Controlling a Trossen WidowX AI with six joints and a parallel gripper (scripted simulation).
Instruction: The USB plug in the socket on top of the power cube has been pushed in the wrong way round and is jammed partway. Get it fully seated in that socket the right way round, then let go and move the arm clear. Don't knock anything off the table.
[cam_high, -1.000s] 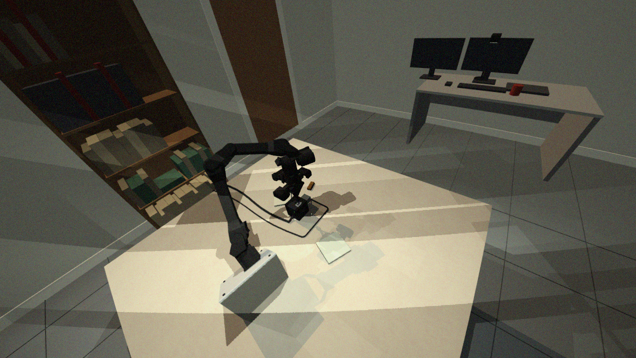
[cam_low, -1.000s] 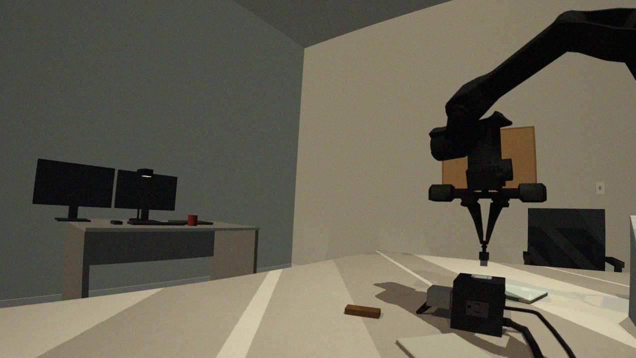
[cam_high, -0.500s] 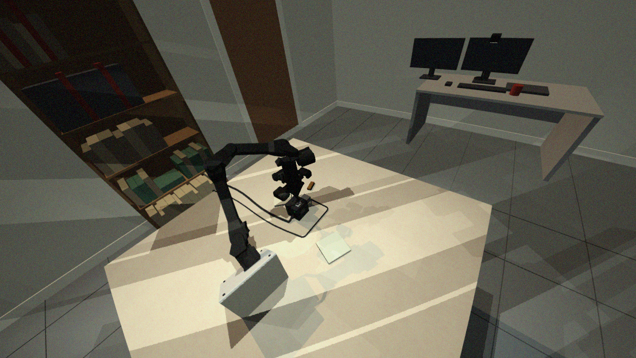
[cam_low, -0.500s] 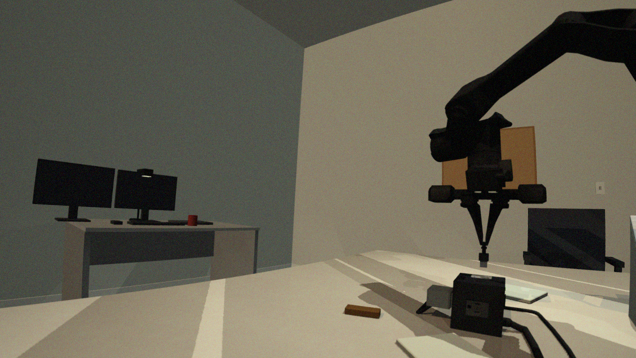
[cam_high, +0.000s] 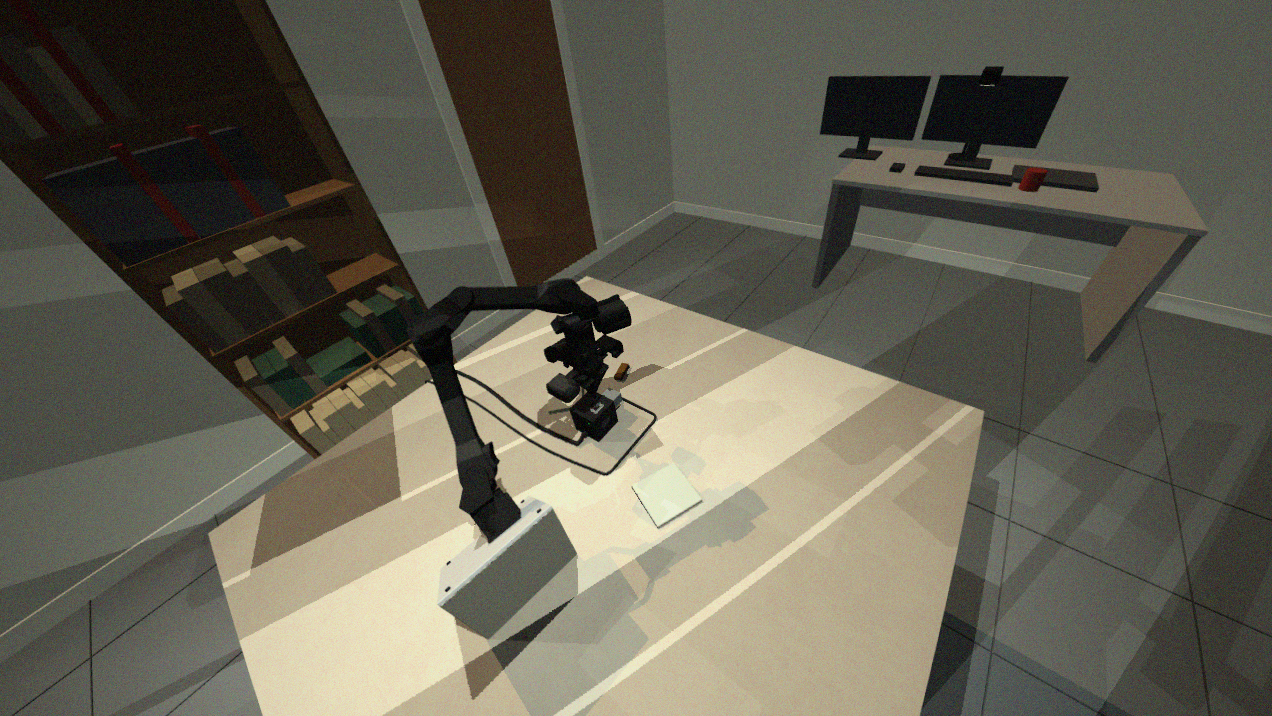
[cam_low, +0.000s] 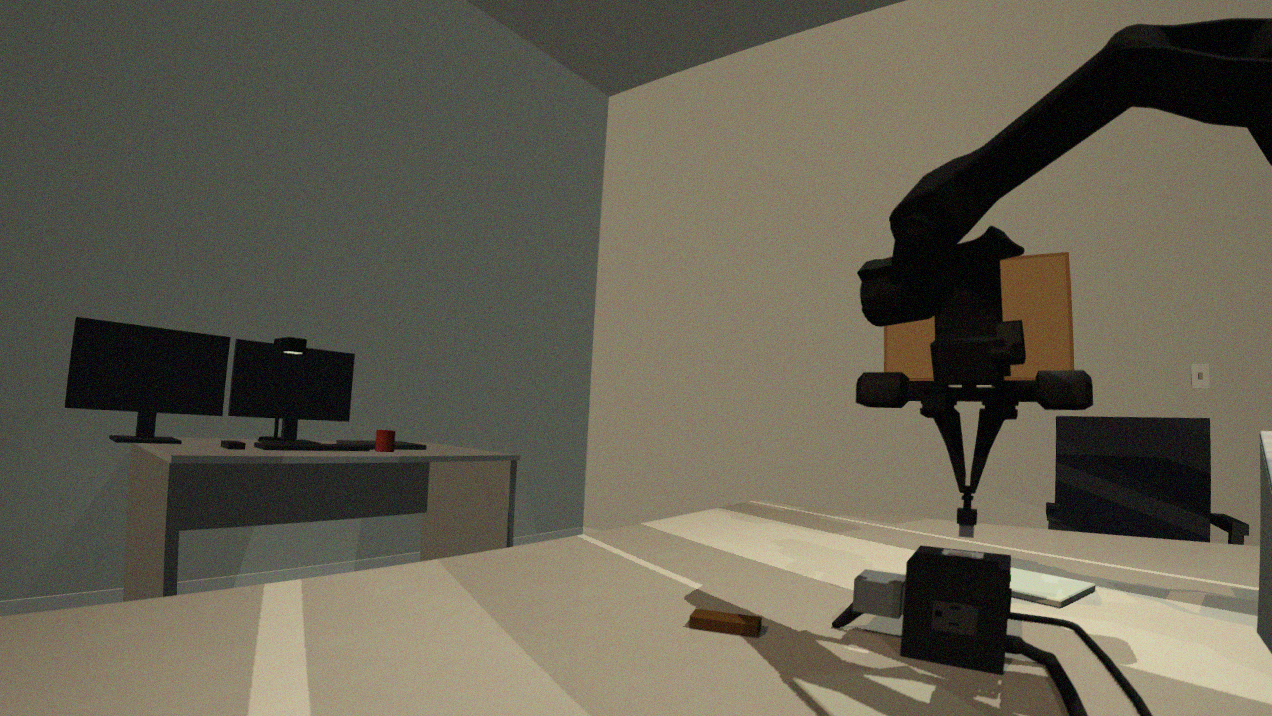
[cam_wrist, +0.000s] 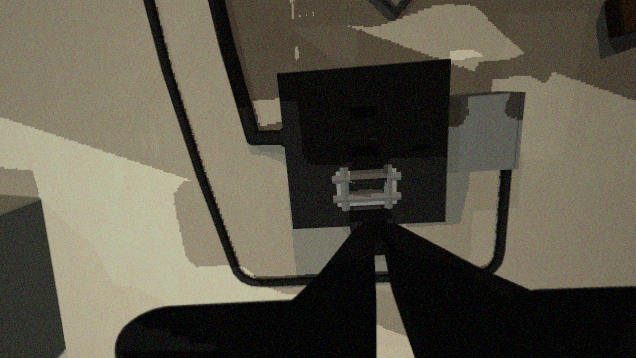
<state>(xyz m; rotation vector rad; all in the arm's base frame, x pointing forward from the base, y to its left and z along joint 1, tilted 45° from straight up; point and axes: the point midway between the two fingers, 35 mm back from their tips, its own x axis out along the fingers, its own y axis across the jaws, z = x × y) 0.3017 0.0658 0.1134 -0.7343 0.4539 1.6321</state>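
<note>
Right now my gripper tip is 2 cm above the dark usb plug. The rest, counted from my gripper tip: pale flat pad 1 cm behind, 24 cm to the right, 12 cm below; then brown block 16 cm ahead, 12 cm to the left, 12 cm below.
</note>
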